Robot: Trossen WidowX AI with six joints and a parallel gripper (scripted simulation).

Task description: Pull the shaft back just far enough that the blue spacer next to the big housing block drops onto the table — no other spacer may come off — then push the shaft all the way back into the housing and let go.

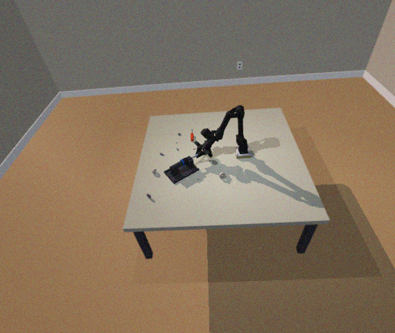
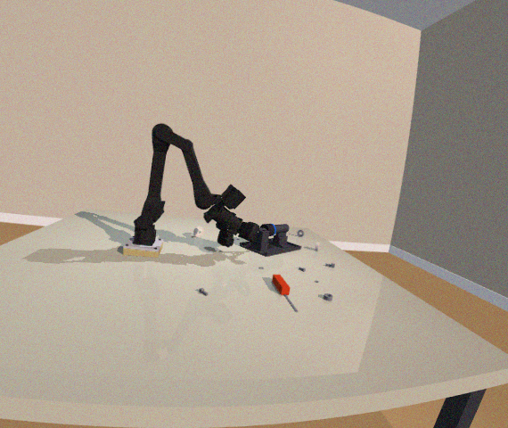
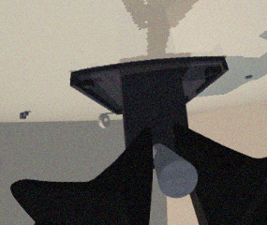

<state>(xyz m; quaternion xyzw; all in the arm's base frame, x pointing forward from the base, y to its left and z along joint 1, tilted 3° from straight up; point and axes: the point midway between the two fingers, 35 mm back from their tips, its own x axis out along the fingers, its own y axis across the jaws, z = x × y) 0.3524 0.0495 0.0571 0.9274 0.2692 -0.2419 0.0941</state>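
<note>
Now: the grey shaft 4 cm ahead of my gripper tip, 3 cm to the left of it and 2 cm above it. Round my gripper tip: blue spacer: 10 cm ahead, 7 cm to the left, 2 cm above; pale ring: 18 cm behind, 17 cm to the left, 4 cm below.
</note>
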